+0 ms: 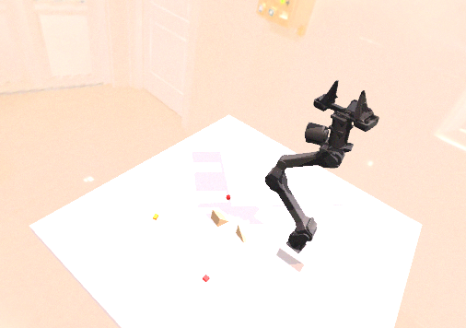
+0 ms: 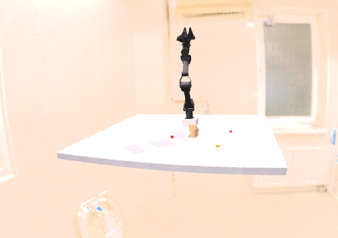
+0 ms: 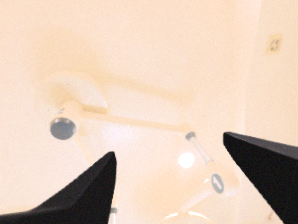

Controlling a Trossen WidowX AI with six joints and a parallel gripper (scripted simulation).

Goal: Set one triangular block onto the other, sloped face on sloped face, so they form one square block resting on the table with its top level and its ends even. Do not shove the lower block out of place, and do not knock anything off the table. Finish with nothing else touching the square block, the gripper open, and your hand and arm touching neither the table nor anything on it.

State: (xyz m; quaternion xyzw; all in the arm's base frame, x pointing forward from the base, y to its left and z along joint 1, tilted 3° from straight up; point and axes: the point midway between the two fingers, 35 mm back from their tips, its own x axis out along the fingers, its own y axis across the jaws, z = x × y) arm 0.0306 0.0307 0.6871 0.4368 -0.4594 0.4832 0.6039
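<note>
The small red cube lies 77 cm below my gripper tip, 32 cm ahead of it and 3 cm to the right of it. The rest, counted from my gripper tip: small yellow cube (77 cm below, 44 cm ahead, 31 cm to the left).
</note>
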